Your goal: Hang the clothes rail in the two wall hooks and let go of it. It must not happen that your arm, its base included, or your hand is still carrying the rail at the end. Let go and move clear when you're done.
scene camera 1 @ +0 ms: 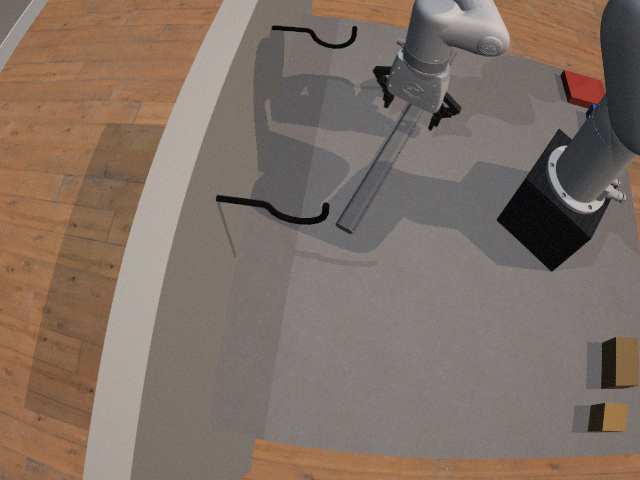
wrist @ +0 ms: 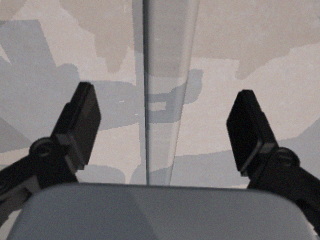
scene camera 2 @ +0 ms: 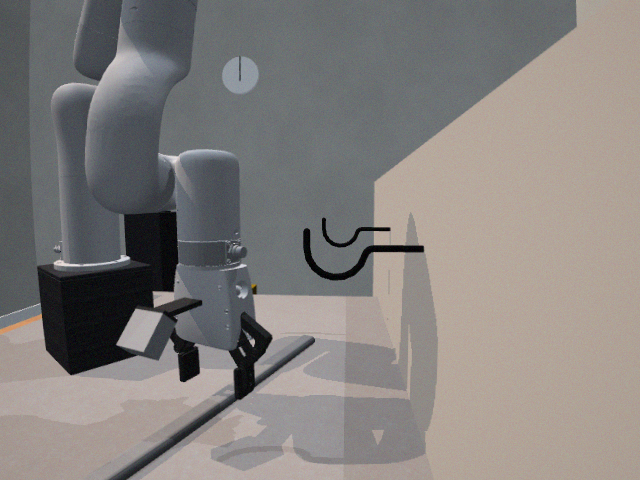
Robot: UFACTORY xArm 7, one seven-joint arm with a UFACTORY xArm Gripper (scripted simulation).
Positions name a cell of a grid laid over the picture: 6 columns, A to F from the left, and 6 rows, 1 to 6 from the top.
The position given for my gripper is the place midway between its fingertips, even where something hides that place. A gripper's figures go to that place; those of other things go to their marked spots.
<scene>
My gripper (scene camera 1: D2): 93 cm from the lens. A clothes rail (scene camera 1: D3) is 82 cm from the lens. A red box (scene camera 1: F2): 120 cm from the lens. A beige wall (scene camera 1: B5) is 48 cm from the lens. The marked spots on the beige wall and the clothes rail are 49 cm apart.
</scene>
